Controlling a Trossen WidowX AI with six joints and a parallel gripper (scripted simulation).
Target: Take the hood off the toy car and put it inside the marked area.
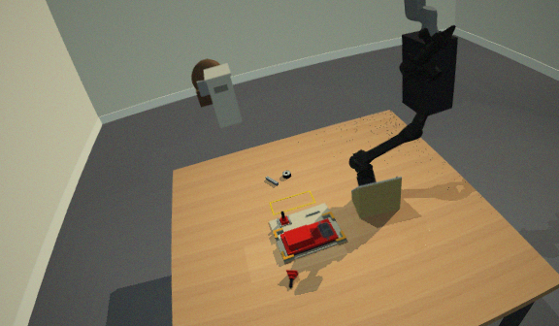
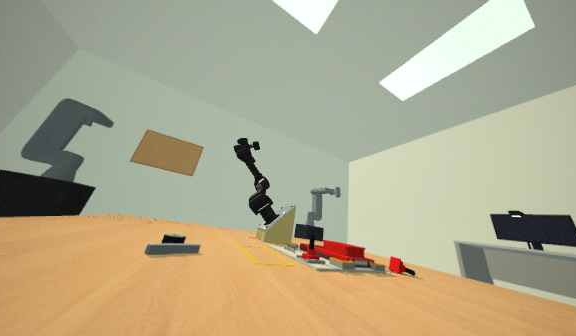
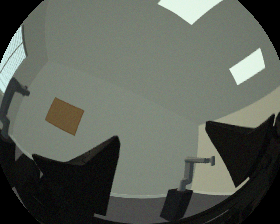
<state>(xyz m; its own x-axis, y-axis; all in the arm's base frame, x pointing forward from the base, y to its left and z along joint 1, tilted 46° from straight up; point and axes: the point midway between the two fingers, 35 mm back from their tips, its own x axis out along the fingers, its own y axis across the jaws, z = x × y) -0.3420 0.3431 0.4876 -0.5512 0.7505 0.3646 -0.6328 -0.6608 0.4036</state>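
Right now my gripper tip is 770 mm short of the grey baseplate, 140 mm to the right of it and 620 mm above it. The rest, counted from my gripper tip: grey bar: 800 mm ahead, 230 mm to the right, 620 mm below; then black wheel: 720 mm ahead, 240 mm to the right, 620 mm below.
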